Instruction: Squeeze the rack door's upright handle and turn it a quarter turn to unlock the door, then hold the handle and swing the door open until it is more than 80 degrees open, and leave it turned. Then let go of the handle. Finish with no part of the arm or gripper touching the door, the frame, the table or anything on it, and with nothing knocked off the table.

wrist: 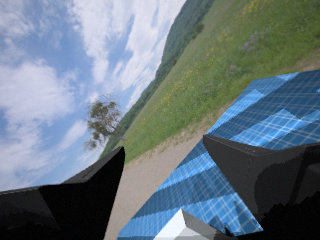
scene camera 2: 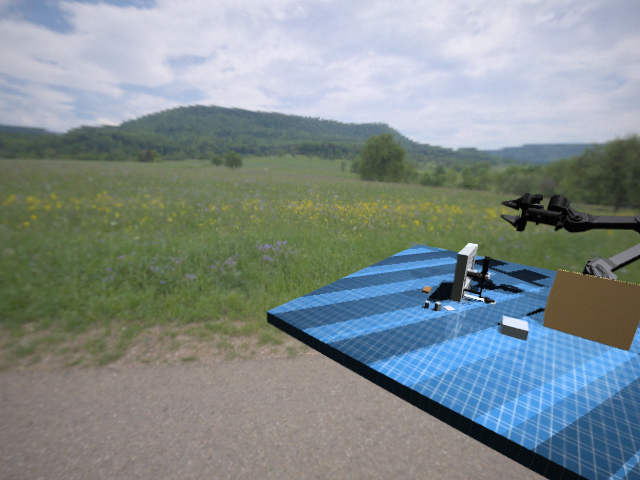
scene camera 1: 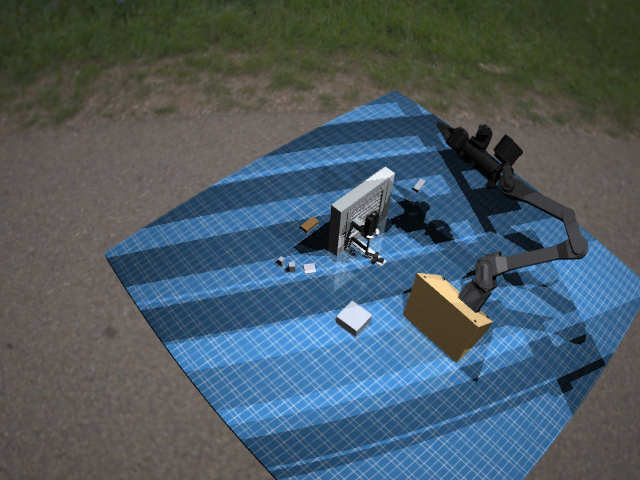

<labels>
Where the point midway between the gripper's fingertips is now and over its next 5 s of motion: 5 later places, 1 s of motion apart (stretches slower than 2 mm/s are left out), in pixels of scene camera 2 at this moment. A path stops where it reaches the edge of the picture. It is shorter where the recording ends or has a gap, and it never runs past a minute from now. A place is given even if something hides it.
The gripper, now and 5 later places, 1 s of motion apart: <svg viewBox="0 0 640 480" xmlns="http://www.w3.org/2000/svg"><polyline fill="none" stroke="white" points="501,209 479,223 479,242 488,251 486,261 485,268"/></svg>
</labels>
